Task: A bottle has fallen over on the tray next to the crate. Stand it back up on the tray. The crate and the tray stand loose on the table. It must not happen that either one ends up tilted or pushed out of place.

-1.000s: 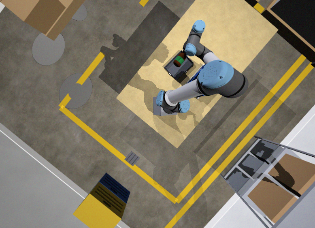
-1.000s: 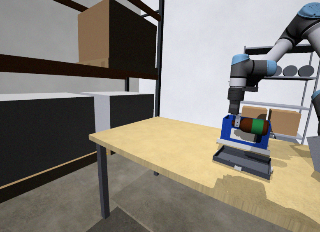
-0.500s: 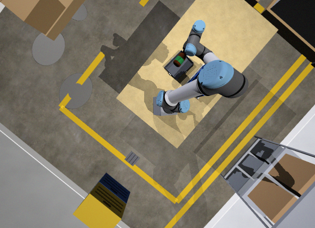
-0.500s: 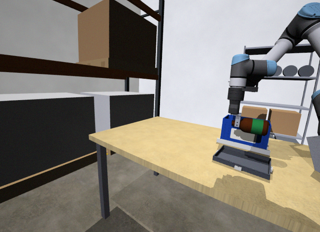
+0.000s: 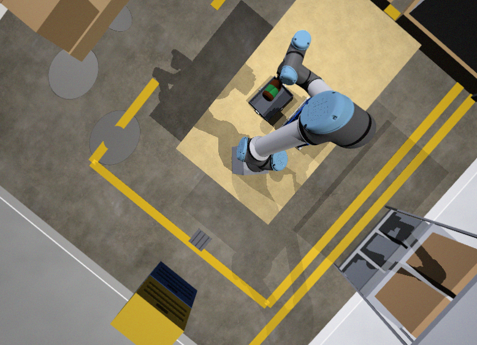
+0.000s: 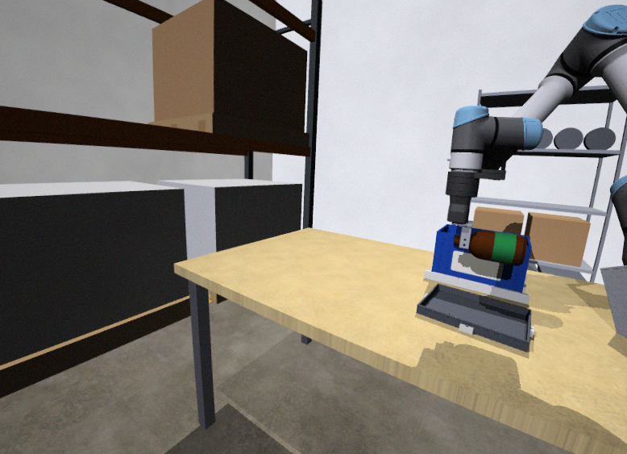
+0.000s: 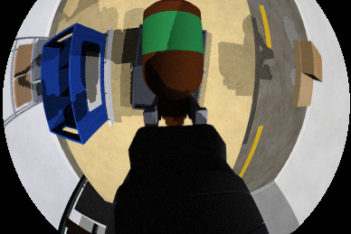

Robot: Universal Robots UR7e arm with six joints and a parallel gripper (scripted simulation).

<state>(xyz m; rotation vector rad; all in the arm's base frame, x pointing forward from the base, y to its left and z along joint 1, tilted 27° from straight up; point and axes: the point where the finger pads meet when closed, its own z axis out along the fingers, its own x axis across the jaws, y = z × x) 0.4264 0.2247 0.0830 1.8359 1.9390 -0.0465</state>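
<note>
Now: the bottle 50 mm behind my hand and 10 mm below it. Round my hand: dark grey tray (50 mm behind, 10 mm to the right, 190 mm below); then blue crate (40 mm behind, 300 mm to the right, 120 mm below).
</note>
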